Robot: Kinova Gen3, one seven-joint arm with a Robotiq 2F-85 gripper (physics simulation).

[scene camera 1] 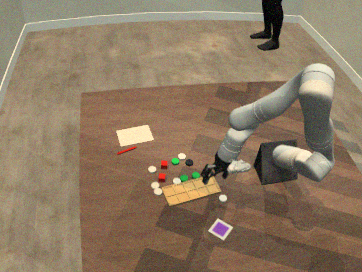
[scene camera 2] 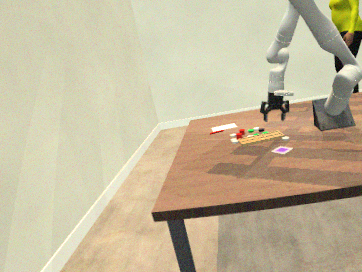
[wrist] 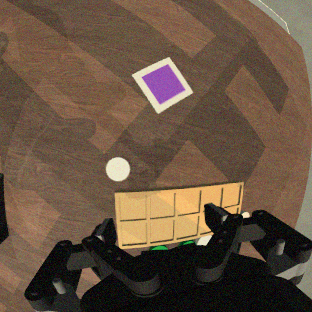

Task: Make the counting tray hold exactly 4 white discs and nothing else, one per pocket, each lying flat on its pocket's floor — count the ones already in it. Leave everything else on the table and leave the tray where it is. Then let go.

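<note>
The tan counting tray (scene camera 1: 175, 195) (scene camera 2: 261, 138) (wrist: 161, 218) lies on the table, with two rows of pockets. I see no disc in the pockets that show; my fingers hide some in the wrist view. One white disc (scene camera 1: 223, 198) (scene camera 2: 285, 138) (wrist: 118, 169) lies alone beside the tray's end nearer the robot base. Another white disc (scene camera 1: 176, 181) lies by its long side, two white discs (scene camera 1: 155, 185) (scene camera 1: 158, 191) by its far end, and two more (scene camera 1: 152, 169) (scene camera 1: 182, 156) farther out. My gripper (scene camera 1: 214, 177) (scene camera 2: 275, 119) (wrist: 159, 221) is open and empty, above the tray.
Green discs (scene camera 1: 184, 178) (scene camera 1: 195, 175) (scene camera 1: 175, 161), a black disc (scene camera 1: 189, 162) and red cubes (scene camera 1: 164, 164) (scene camera 1: 162, 177) lie near the tray. A white-bordered purple square (scene camera 1: 220, 229) (scene camera 2: 282, 150) (wrist: 163, 84), a pale sheet (scene camera 1: 135, 135) and a red stick (scene camera 1: 127, 150) lie farther off.
</note>
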